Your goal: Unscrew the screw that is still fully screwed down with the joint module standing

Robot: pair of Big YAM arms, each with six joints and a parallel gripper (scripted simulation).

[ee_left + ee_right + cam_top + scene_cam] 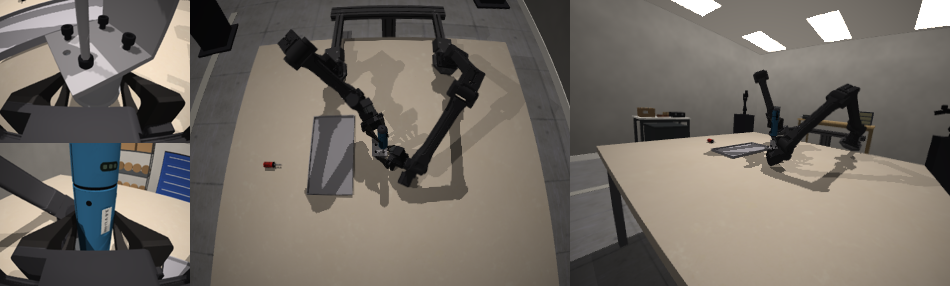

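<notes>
The joint module is 1 cm above my left hand. From my left hand the other things lie so: grey bracket (5 cm above); then flat grey tray (3 cm behind, 24 cm to the right, 2 cm below); then red-handled tool (55 cm to the right, 1 cm below).
</notes>
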